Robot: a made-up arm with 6 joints.
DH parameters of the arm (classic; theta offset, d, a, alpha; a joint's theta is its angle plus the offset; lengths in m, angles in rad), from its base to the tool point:
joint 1: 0 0.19 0 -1.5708
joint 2: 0.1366 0 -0.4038 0
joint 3: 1.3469 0 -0.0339 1.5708
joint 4: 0 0.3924 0 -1.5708
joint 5: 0 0 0.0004 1.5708
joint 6: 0 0.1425 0 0
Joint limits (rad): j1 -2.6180..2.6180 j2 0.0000..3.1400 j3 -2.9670..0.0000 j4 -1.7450..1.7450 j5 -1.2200..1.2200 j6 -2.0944..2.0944
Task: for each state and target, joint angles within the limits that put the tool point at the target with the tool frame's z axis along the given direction. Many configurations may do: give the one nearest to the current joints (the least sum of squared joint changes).
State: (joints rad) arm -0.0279 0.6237 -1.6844 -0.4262 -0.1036 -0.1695
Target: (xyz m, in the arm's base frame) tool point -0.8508 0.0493 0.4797 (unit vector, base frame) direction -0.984 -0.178 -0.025
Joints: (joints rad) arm -0.1045 0.0022 -2.3247 0.4007 -0.7991 -0.1695
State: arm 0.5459 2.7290 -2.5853 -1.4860 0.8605 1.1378
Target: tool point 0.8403 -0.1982 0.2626 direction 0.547 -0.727 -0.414
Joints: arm -0.1231 2.6251 -2.4059 -1.1071 0.8211 1.1378
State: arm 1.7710 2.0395 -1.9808 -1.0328 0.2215 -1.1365
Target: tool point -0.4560 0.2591 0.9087 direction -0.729 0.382 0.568
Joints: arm 2.6160 1.6848 -2.1882 -1.1974 -0.0379 -1.1365
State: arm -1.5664 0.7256 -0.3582 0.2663 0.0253 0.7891
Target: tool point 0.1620 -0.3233 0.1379 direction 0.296 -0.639 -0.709
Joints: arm -1.0946 1.6231 -0.3698 0.0811 -0.3779 0.7891
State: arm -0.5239 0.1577 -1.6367 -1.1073 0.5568 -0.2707
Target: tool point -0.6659 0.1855 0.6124 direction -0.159 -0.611 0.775
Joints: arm -0.4011 0.0018 -2.2612 -0.7984 1.0600 -0.2707
